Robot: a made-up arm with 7 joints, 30 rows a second.
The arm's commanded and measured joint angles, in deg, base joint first. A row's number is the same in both.
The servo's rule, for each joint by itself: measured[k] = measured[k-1] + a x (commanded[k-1-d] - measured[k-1]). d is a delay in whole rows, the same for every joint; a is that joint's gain. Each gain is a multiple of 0.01, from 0.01 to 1. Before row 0 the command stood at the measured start. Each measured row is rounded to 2 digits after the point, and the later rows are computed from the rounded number. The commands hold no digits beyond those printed.
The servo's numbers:
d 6
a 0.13 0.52 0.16 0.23 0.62 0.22 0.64
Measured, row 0:
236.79 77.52 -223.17 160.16 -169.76 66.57 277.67
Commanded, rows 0 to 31:
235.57 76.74 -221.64 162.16 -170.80 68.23 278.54
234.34 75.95 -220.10 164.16 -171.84 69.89 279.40
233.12 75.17 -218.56 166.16 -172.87 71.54 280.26
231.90 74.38 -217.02 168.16 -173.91 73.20 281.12
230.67 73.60 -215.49 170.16 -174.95 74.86 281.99
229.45 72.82 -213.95 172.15 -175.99 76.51 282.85
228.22 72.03 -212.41 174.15 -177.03 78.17 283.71
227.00 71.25 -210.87 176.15 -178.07 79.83 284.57
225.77 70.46 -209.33 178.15 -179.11 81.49 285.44
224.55 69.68 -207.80 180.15 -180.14 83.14 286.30
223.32 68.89 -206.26 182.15 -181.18 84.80 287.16
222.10 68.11 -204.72 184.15 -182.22 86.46 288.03
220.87 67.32 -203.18 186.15 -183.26 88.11 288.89
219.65 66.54 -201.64 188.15 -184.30 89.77 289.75
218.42 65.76 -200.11 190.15 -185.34 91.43 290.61
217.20 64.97 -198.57 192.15 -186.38 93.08 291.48
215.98 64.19 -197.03 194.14 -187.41 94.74 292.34
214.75 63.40 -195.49 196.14 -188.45 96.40 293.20
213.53 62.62 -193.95 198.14 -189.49 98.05 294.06
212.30 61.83 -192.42 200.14 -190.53 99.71 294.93
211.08 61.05 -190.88 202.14 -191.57 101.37 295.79
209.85 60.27 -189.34 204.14 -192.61 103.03 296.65
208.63 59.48 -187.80 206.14 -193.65 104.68 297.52
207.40 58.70 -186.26 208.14 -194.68 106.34 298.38
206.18 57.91 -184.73 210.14 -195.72 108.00 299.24
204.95 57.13 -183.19 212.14 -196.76 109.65 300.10
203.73 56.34 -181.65 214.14 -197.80 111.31 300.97
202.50 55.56 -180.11 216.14 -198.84 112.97 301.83
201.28 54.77 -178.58 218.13 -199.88 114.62 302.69
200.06 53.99 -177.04 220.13 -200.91 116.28 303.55
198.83 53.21 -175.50 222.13 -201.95 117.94 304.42
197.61 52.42 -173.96 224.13 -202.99 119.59 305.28
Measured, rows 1 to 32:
236.79 77.52 -223.17 160.16 -169.76 66.57 277.67
236.79 77.52 -223.17 160.16 -169.76 66.57 277.67
236.79 77.52 -223.17 160.16 -169.76 66.57 277.67
236.79 77.52 -223.17 160.16 -169.76 66.57 277.67
236.79 77.52 -223.17 160.16 -169.76 66.57 277.67
236.79 77.52 -223.17 160.16 -169.76 66.57 277.67
236.63 77.11 -222.93 160.62 -170.40 66.94 278.23
236.33 76.51 -222.48 161.43 -171.29 67.59 278.98
235.91 75.81 -221.85 162.52 -172.27 68.46 279.80
235.39 75.07 -221.08 163.82 -173.29 69.50 280.64
234.78 74.31 -220.19 165.28 -174.32 70.68 281.50
234.09 73.54 -219.19 166.86 -175.36 71.96 282.36
233.33 72.75 -218.11 168.54 -176.40 73.33 283.22
232.51 71.97 -216.95 170.29 -177.44 74.76 284.08
231.63 71.18 -215.73 172.10 -178.48 76.24 284.95
230.71 70.40 -214.46 173.95 -179.51 77.76 285.81
229.75 69.61 -213.15 175.84 -180.55 79.31 286.67
228.76 68.83 -211.80 177.75 -181.59 80.88 287.54
227.73 68.04 -210.42 179.68 -182.63 82.47 288.40
226.68 67.26 -209.02 181.63 -183.67 84.08 289.26
225.61 66.48 -207.59 183.59 -184.71 85.70 290.12
224.52 65.69 -206.15 185.56 -185.75 87.32 290.99
223.41 64.91 -204.69 187.53 -186.78 88.95 291.85
222.28 64.12 -203.22 189.51 -187.82 90.59 292.71
221.14 63.34 -201.74 191.49 -188.86 92.23 293.57
219.99 62.55 -200.25 193.48 -189.90 93.88 294.44
218.83 61.77 -198.75 195.47 -190.94 95.53 295.30
217.66 60.99 -197.24 197.46 -191.98 97.18 296.16
216.49 60.20 -195.73 199.46 -193.02 98.83 297.03
215.31 59.42 -194.21 201.46 -194.05 100.48 297.89
214.12 58.63 -192.69 203.46 -195.09 102.13 298.75
212.93 57.85 -191.17 205.46 -196.13 103.78 299.61

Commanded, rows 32 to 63:
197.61 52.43 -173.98 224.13 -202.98 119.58 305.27
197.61 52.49 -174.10 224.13 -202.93 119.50 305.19
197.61 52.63 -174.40 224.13 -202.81 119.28 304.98
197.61 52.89 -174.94 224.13 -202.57 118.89 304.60
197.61 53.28 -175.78 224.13 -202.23 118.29 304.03
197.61 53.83 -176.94 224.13 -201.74 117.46 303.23
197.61 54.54 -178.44 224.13 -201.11 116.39 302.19
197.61 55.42 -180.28 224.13 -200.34 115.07 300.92
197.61 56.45 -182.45 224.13 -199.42 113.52 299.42
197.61 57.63 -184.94 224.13 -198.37 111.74 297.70
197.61 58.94 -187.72 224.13 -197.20 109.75 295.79
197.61 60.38 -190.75 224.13 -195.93 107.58 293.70
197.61 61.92 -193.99 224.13 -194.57 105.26 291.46
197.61 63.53 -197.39 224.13 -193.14 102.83 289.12
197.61 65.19 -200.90 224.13 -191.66 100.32 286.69
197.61 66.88 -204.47 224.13 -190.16 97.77 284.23
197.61 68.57 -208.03 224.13 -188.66 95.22 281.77
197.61 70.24 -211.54 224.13 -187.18 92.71 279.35
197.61 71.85 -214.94 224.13 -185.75 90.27 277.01
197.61 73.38 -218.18 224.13 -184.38 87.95 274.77
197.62 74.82 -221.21 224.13 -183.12 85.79 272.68
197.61 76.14 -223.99 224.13 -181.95 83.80 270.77
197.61 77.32 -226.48 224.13 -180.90 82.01 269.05
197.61 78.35 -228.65 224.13 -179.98 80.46 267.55
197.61 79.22 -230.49 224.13 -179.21 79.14 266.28
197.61 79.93 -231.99 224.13 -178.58 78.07 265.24
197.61 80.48 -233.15 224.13 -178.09 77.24 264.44
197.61 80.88 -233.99 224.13 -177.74 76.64 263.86
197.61 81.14 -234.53 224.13 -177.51 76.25 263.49
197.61 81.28 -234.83 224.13 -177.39 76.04 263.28
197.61 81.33 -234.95 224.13 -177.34 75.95 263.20
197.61 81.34 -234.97 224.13 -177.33 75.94 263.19
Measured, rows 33 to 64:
211.73 57.06 -189.65 207.46 -197.17 105.44 300.48
210.53 56.28 -188.12 209.46 -198.21 107.10 301.34
209.33 55.49 -186.59 211.45 -199.25 108.75 302.20
208.12 54.71 -185.06 213.45 -200.28 110.41 303.06
206.91 53.93 -183.53 215.45 -201.32 112.07 303.93
205.70 53.14 -182.00 217.45 -202.36 113.72 304.79
204.65 52.77 -180.72 218.99 -202.74 115.01 305.10
203.73 52.62 -179.66 220.17 -202.86 116.00 305.16
202.93 52.63 -178.82 221.08 -202.83 116.72 305.04
202.24 52.77 -178.20 221.78 -202.67 117.20 304.76
201.64 53.04 -177.81 222.32 -202.40 117.44 304.29
201.12 53.45 -177.67 222.74 -201.99 117.44 303.61
200.66 54.02 -177.79 223.06 -201.44 117.21 302.70
200.26 54.75 -178.19 223.31 -200.76 116.74 301.56
199.92 55.63 -178.87 223.50 -199.93 116.03 300.19
199.62 56.67 -179.84 223.64 -198.96 115.09 298.60
199.36 57.85 -181.10 223.75 -197.87 113.92 296.80
199.13 59.17 -182.64 223.84 -196.67 112.53 294.82
198.93 60.60 -184.46 223.91 -195.37 110.93 292.67
198.76 62.12 -186.53 223.96 -193.99 109.15 290.40
198.61 63.72 -188.83 224.00 -192.55 107.21 288.03
198.48 65.36 -191.33 224.03 -191.07 105.13 285.60
198.37 67.03 -194.00 224.05 -189.58 102.95 283.15
198.27 68.70 -196.81 224.07 -188.09 100.70 280.72
198.18 70.34 -199.71 224.08 -186.64 98.41 278.35
198.11 71.92 -202.67 224.09 -185.24 96.11 276.06
198.05 73.43 -205.64 224.10 -183.93 93.84 273.90
197.99 74.84 -208.58 224.11 -182.70 91.63 271.90
197.94 76.13 -211.44 224.11 -181.58 89.51 270.08
197.90 77.28 -214.19 224.11 -180.59 87.52 268.46
197.86 78.29 -216.80 224.11 -179.73 85.68 267.06
197.83 79.14 -219.23 224.11 -179.02 84.01 265.90

